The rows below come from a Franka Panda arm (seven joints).
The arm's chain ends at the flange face. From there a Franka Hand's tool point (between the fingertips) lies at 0.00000 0.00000 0.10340 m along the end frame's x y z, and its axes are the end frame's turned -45 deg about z.
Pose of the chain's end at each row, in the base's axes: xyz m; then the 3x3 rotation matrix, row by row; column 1 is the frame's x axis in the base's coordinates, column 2 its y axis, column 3 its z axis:
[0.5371 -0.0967 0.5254], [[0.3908 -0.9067 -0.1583], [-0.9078 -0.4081 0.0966], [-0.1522 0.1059 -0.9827]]
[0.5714 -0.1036 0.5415], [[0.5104 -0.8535 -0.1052], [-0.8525 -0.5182 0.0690], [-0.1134 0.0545 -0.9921]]
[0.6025 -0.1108 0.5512], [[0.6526 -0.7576 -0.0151], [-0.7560 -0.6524 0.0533], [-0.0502 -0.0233 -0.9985]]
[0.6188 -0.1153 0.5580], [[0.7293 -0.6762 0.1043], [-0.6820 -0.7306 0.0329], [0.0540 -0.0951 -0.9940]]
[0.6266 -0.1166 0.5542], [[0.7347 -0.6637 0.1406], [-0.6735 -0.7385 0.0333], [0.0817 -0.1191 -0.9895]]
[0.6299 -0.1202 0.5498], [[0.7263 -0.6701 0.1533], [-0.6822 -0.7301 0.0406], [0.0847 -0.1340 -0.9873]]
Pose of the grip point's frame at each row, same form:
[0.5207 -0.0867 0.4238], [[0.9175 -0.3648 -0.1583], [-0.3533 -0.9305 0.0966], [-0.1825 -0.0327 -0.9827]]
[0.5605 -0.0965 0.4389], [[0.9644 -0.2426 -0.1052], [-0.2364 -0.9692 0.0690], [-0.1187 -0.0416 -0.9921]]
[0.6009 -0.1053 0.4480], [[0.9972 -0.0742 -0.0151], [-0.0733 -0.9959 0.0533], [-0.0190 -0.0520 -0.9985]]
[0.6296 -0.1119 0.4552], [[0.9938 0.0375 0.1043], [0.0344 -0.9989 0.0329], [0.1054 -0.0291 -0.9940]]
[0.6411 -0.1132 0.4519], [[0.9888 0.0502 0.1406], [0.0460 -0.9984 0.0333], [0.1420 -0.0264 -0.9895]]
[0.6458 -0.1160 0.4477], [[0.9874 0.0397 0.1533], [0.0339 -0.9986 0.0406], [0.1546 -0.0349 -0.9873]]

